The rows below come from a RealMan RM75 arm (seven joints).
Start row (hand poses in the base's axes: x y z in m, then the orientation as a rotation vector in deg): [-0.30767 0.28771 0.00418 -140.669 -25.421 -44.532]
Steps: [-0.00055 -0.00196 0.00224 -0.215 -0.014 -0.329]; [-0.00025 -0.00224 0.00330 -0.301 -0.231 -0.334]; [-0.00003 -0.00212 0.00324 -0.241 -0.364 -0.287]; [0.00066 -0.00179 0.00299 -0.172 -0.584 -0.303]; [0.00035 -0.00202 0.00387 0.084 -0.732 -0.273]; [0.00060 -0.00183 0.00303 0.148 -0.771 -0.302]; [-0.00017 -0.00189 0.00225 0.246 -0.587 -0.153]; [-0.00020 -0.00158 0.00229 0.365 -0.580 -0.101]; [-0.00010 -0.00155 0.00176 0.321 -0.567 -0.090]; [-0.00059 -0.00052 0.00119 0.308 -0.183 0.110]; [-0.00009 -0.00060 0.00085 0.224 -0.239 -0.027]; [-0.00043 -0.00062 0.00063 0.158 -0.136 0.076]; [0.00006 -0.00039 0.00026 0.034 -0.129 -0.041]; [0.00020 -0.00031 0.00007 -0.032 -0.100 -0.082]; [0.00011 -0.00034 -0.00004 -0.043 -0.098 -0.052]
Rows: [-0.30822 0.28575 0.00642 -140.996 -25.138 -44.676]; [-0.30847 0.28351 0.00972 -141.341 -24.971 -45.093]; [-0.30850 0.28139 0.01296 -141.572 -24.878 -45.662]; [-0.30784 0.27960 0.01595 -141.678 -24.810 -46.520]; [-0.30749 0.27758 0.01982 -141.486 -24.700 -47.561]; [-0.30689 0.27575 0.02285 -141.229 -24.534 -48.663]; [-0.30706 0.27386 0.02510 -140.875 -24.429 -49.472]; [-0.30726 0.27228 0.02739 -140.390 -24.320 -50.249]; [-0.30736 0.27073 0.02915 -139.941 -24.243 -51.002]; [-0.30795 0.27021 0.03034 -139.552 -24.272 -51.187]; [-0.30804 0.26961 0.03119 -139.276 -24.205 -51.499]; [-0.30847 0.26899 0.03182 -139.053 -24.258 -51.638]; [-0.30841 0.26860 0.03208 -138.994 -24.238 -51.817]; [-0.30821 0.26829 0.03215 -139.022 -24.196 -51.977]; [-0.30810 0.26795 0.03211 -139.048 -24.194 -52.121]
